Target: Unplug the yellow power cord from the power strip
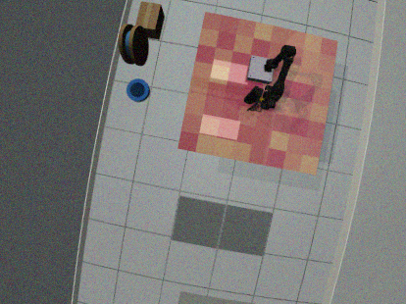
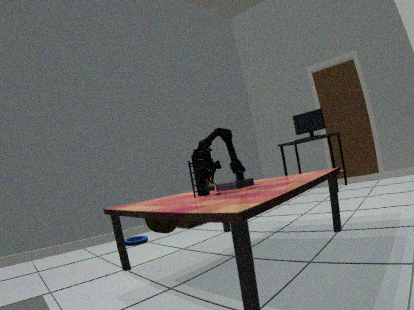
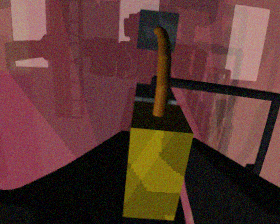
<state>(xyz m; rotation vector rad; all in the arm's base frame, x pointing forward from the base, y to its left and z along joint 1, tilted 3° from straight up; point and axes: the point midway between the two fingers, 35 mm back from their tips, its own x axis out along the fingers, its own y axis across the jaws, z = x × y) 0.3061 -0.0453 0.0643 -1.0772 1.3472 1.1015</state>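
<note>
My gripper tip is now 30 mm to the left of the yellow plug.
</note>
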